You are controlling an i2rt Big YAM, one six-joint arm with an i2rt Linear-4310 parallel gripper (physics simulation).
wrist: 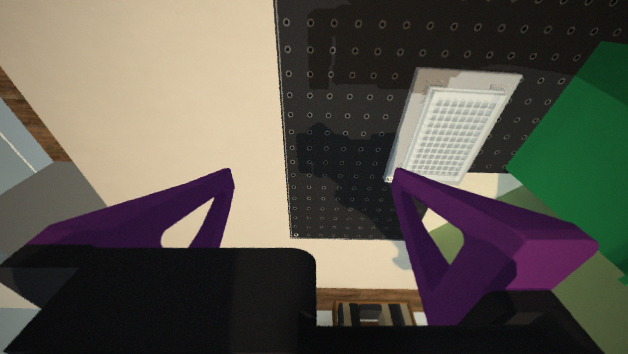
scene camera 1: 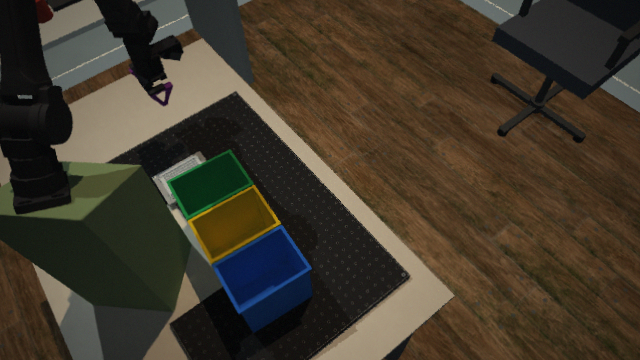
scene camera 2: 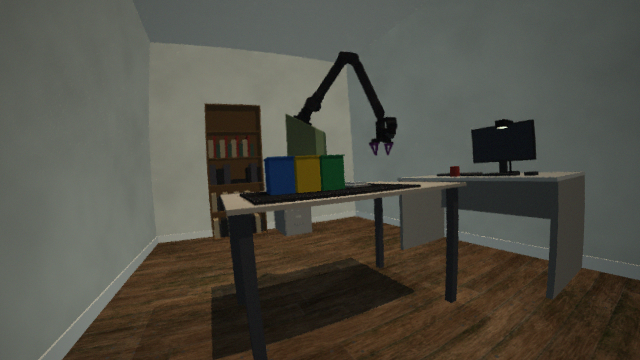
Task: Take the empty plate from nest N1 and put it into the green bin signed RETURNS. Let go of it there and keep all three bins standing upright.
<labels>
A green bin shows in the wrist view, in scene camera 1 and in scene camera 2 [331, 166]. A blue bin shows in scene camera 1 and in scene camera 2; in the wrist view it is out of frame. A yellow bin shows in scene camera 1 [228, 226] and in scene camera 2 [306, 168]; in the wrist view it is out of frame. One and the same spot on the green bin: [wrist: 567, 161] is [scene camera 1: 200, 197]. One and the same spot on the blue bin: [scene camera 2: 279, 171] is [scene camera 1: 298, 263].
</labels>
